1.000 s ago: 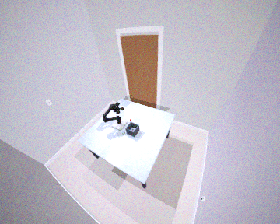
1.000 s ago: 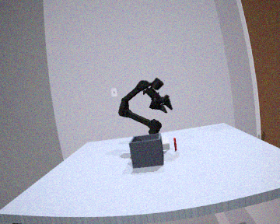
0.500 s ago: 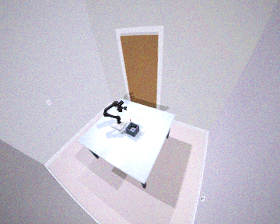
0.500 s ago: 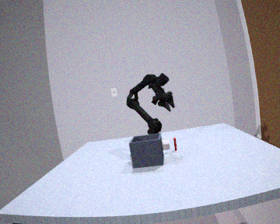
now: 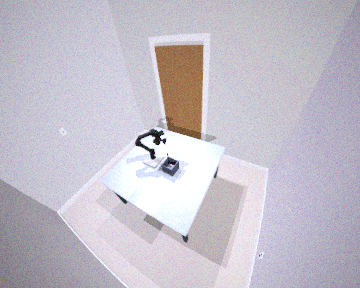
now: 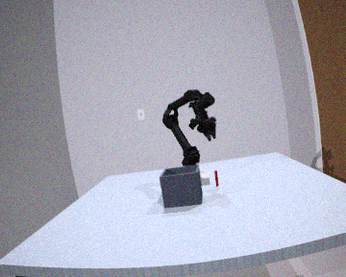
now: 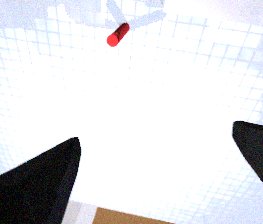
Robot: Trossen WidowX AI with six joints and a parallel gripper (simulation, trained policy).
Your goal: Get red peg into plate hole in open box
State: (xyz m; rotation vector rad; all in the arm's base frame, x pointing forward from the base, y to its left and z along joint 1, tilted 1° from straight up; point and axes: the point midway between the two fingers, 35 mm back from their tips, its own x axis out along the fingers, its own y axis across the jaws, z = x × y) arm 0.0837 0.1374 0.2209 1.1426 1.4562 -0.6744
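Right now my gripper tip is 6 cm short of the red peg and 19 cm above it.
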